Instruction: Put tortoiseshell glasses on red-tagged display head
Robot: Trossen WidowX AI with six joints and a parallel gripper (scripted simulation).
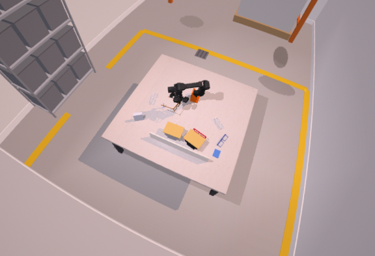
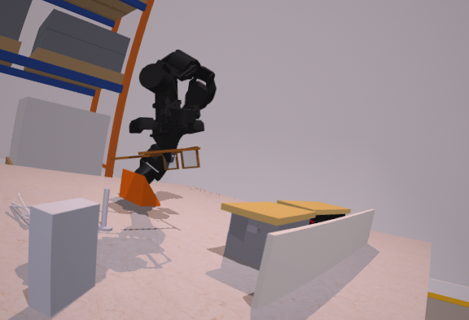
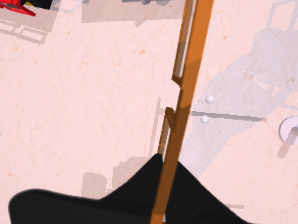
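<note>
The display head is 24 cm ahead of my gripper tip, 10 cm below it and 2 cm to the left of it. Also, from my gripper tip: white panel (40 cm ahead, 11 cm to the left, 10 cm below); then grey block (37 cm to the right, 20 cm ahead, 10 cm below); then grey stand (17 cm to the right, 13 cm below, 1 cm behind).
</note>
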